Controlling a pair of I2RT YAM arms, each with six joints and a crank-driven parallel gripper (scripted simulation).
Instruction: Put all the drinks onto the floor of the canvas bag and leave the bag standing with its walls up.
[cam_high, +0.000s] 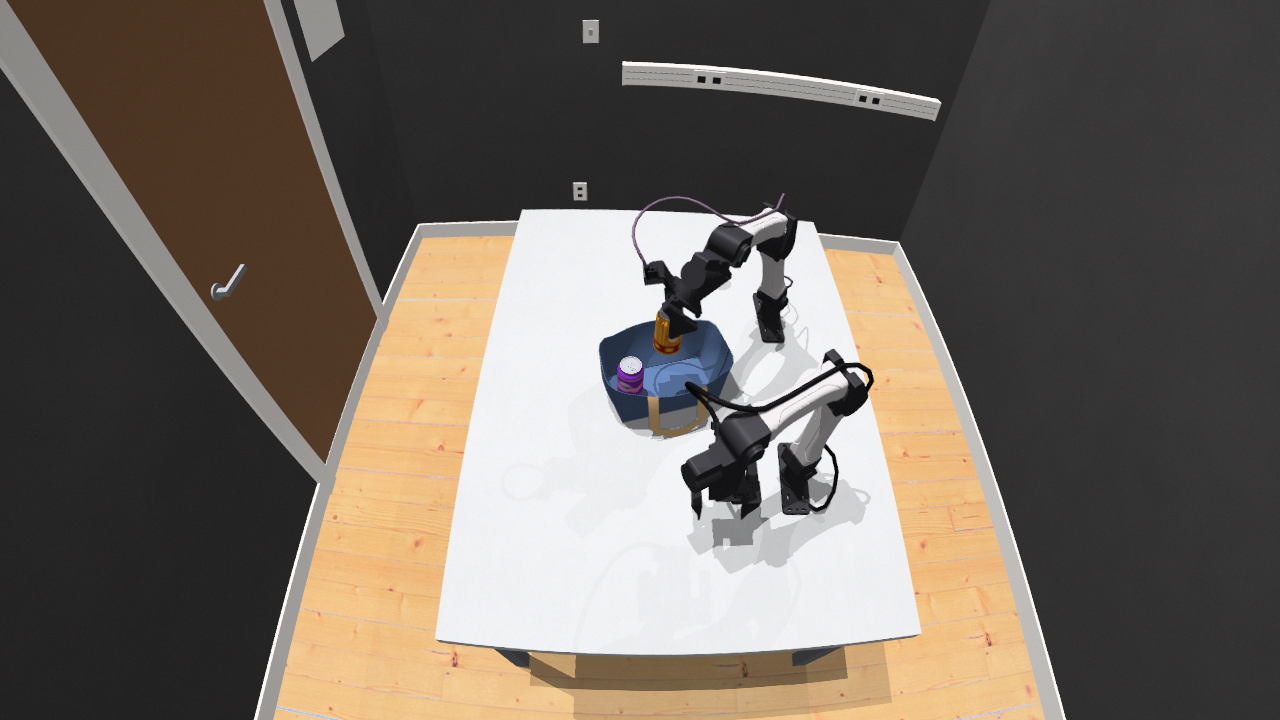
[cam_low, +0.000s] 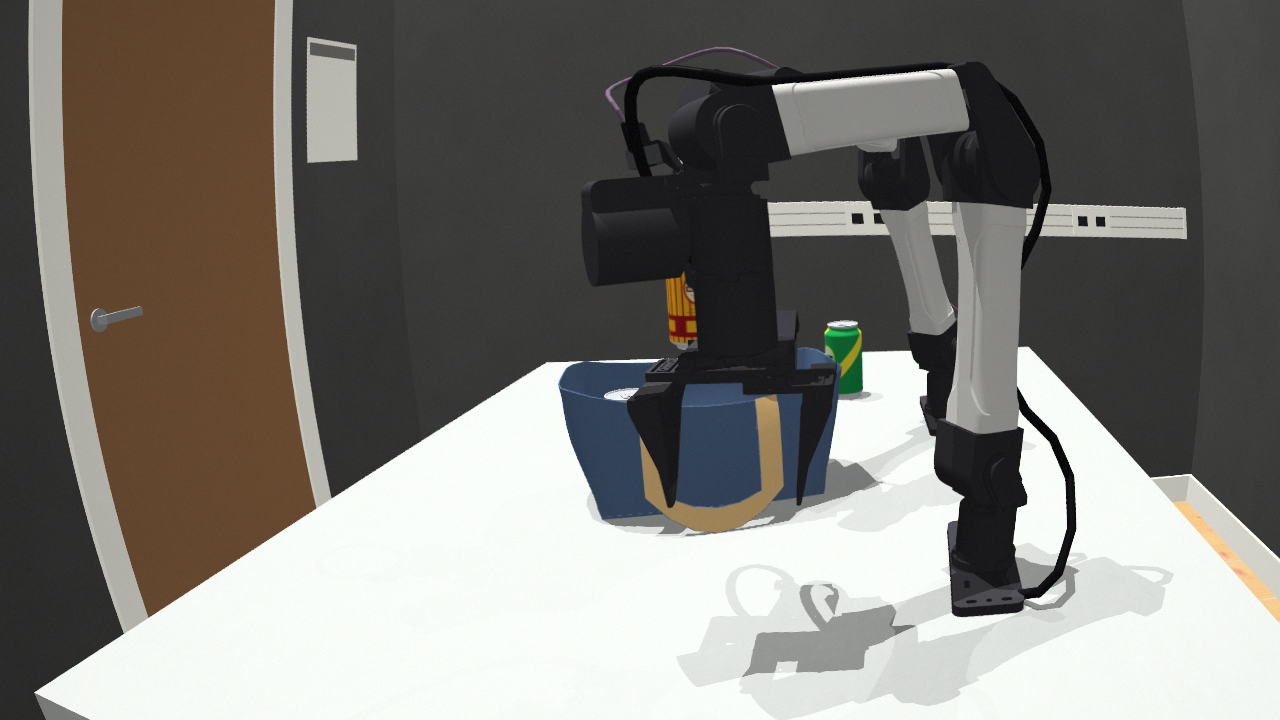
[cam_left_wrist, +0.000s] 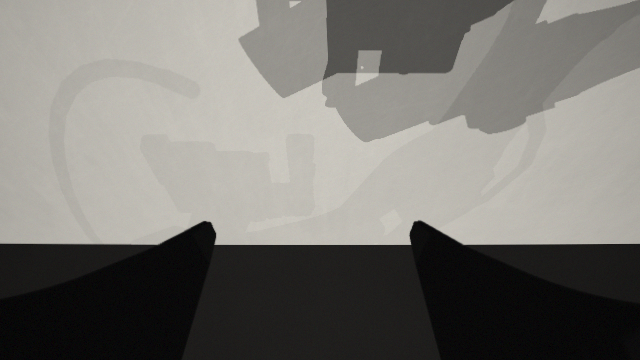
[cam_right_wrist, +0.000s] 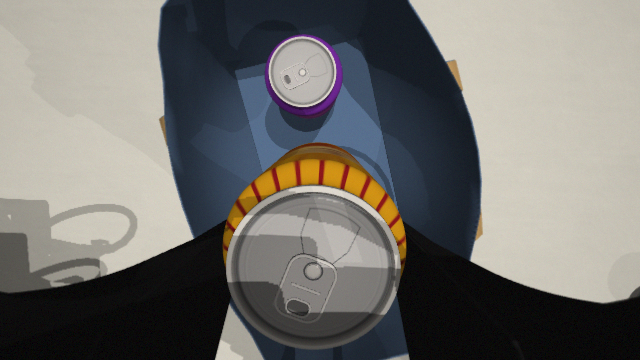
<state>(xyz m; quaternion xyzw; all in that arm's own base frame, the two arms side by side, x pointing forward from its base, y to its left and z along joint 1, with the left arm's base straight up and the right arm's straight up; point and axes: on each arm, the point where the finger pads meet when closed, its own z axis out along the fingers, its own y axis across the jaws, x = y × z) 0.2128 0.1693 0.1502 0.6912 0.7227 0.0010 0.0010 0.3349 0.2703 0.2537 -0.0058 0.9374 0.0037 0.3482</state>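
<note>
The purple can lies 9 cm ahead of my right hand, 2 cm to the left of it and 19 cm below it. Also, from my right hand: green can: 15 cm behind, 44 cm to the right, 19 cm below; orange can: 2 cm below.
</note>
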